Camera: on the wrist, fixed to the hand. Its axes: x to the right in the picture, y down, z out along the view.
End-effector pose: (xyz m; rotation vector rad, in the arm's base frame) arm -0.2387 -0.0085 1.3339 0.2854 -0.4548 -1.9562
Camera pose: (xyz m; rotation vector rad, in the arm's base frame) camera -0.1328 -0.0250 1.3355 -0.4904 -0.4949 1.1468
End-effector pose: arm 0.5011 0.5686 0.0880 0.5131 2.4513 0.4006
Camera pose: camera 0.5210 0.6310 0.1728 -2.8489 0.6376 -0.6209
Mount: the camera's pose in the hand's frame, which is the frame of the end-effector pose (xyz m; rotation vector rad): -0.0287 0.0936 -0.0436 -0.2359 0.2962 -3.1090
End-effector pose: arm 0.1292 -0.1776 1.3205 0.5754 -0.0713 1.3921
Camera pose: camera 0.0233 -0.1791 1.3039 -0.1844 0.6363 -1.5841
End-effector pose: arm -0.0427 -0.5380 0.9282 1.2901 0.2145 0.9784
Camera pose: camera -0.1332 -0.5317 0.9852 -0.4534 1.4790 -1.5086
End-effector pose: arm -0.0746 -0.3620 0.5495 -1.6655 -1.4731 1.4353
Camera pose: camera 0.0063 -0.4044 0.4935 1.1099 -1.4924 -0.8100
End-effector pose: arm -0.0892 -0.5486 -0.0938 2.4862 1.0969 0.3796
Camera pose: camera -0.0651 -0.6170 -0.0149 -1.1749 2.5411 -0.2335
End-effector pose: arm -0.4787 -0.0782 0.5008 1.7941 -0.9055 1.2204
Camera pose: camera -0.5858 -0.0781 0.5031 0.6634 1.6417 -0.8001
